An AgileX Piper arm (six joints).
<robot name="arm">
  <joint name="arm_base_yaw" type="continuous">
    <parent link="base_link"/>
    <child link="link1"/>
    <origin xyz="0 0 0.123" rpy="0 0 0"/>
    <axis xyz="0 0 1"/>
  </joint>
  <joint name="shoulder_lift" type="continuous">
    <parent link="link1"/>
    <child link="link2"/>
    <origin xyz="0 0 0" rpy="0 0 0"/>
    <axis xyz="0 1 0"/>
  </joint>
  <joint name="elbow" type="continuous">
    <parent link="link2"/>
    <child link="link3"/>
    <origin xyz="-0.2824 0 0.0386" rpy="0 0 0"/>
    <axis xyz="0 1 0"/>
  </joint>
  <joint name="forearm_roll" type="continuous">
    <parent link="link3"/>
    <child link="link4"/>
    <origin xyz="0.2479 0 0.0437" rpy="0 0 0"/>
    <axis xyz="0.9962 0 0.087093"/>
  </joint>
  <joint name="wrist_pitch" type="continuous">
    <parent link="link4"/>
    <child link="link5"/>
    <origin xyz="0 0 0" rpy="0 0 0"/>
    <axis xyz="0 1 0"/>
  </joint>
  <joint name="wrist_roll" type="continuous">
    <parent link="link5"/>
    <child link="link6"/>
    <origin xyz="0.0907 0 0.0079" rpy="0 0 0"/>
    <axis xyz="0.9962 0 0.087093"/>
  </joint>
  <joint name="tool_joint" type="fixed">
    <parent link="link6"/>
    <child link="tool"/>
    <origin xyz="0 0 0" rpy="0 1.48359 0"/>
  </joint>
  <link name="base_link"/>
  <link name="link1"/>
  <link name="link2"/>
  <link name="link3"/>
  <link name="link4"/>
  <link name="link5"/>
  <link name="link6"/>
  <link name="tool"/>
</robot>
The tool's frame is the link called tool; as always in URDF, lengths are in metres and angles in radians. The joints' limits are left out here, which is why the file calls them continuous.
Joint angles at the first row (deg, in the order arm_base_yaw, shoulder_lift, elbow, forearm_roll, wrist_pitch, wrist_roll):
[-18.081, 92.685, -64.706, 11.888, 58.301, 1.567]
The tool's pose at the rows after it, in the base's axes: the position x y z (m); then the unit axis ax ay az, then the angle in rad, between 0 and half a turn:
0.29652 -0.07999 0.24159 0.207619 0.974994 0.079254 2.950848
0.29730 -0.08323 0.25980 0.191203 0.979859 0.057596 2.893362
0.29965 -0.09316 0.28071 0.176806 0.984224 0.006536 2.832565
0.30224 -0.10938 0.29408 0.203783 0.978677 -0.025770 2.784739
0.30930 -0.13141 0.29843 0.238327 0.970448 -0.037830 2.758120
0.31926 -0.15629 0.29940 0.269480 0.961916 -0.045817 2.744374
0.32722 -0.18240 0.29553 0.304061 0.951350 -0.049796 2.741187
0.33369 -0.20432 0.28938 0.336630 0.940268 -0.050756 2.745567
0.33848 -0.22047 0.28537 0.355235 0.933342 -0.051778 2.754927
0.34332 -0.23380 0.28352 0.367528 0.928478 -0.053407 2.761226
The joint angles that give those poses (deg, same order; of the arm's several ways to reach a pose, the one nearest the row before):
[-18.082, 92.407, -65.391, 11.888, 58.509, 0.575]
[-18.045, 90.789, -67.616, 9.580, 58.766, 0.000]
[-18.184, 89.818, -71.120, 3.680, 58.902, 0.765]
[-19.895, 90.074, -74.133, 0.000, 58.399, 3.629]
[-22.811, 92.437, -77.681, -0.906, 57.866, 5.115]
[-25.813, 96.076, -82.268, -1.245, 57.868, 5.932]
[-28.880, 99.977, -86.452, -1.246, 57.867, 7.011]
[-31.233, 103.598, -90.076, -1.245, 58.089, 8.602]
[-32.831, 106.495, -93.405, -1.281, 59.011, 9.281]
[-33.993, 109.099, -96.903, -1.377, 60.210, 9.644]

